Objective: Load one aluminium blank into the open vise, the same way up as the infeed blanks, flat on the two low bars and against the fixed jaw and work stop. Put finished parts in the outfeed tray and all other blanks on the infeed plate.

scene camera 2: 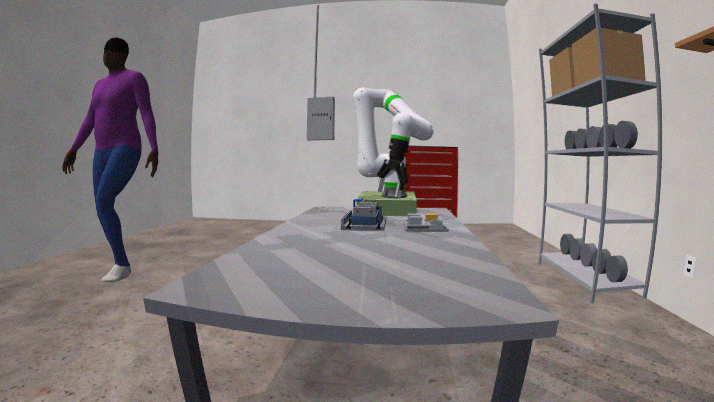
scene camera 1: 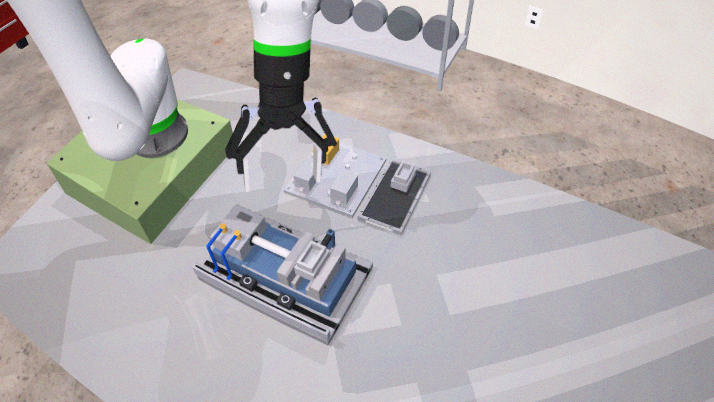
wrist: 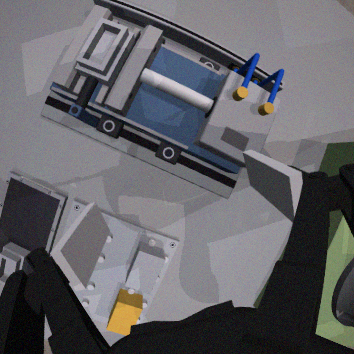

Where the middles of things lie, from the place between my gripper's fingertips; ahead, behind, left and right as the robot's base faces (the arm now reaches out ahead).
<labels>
My gripper is now 3 cm short of the infeed plate [scene camera 1: 367, 165], 17 cm to the right of it and 13 cm above it. Also, from my hand: dark outfeed tray [scene camera 1: 387, 206] 18 cm ahead, 17 cm to the left, 14 cm below; then brass blank [wrist: 126, 308] 1 cm behind, 22 cm to the left, 12 cm below.
</labels>
